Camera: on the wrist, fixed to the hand. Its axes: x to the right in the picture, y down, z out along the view.
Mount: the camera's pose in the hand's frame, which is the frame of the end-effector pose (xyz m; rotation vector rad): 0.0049 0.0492 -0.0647 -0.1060 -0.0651 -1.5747
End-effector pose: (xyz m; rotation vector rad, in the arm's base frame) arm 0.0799 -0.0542 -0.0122 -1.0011 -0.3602 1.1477
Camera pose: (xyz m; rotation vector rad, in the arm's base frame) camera 0.0981 -0.0775 -0.0881 -0.4679 -1.0129 -0.2805
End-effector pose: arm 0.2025 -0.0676 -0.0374 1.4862 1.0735 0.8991
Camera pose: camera 0.1517 -0.0453 0.0222 0.2374 1.6226 -0.2304
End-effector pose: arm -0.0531 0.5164 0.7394 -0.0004 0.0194 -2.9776
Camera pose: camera -0.0500 0.4679 0.6741 0.0859 -0.1127 1.7264
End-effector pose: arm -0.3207 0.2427 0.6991 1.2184 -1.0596 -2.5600
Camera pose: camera -0.2865 0.1688 0.6993 -1.1912 -0.1825 1.5716
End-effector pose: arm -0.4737 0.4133 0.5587 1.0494 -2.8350 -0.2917
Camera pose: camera -0.4980 0.4374 0.6326 -2.7470 1.2514 0.4867
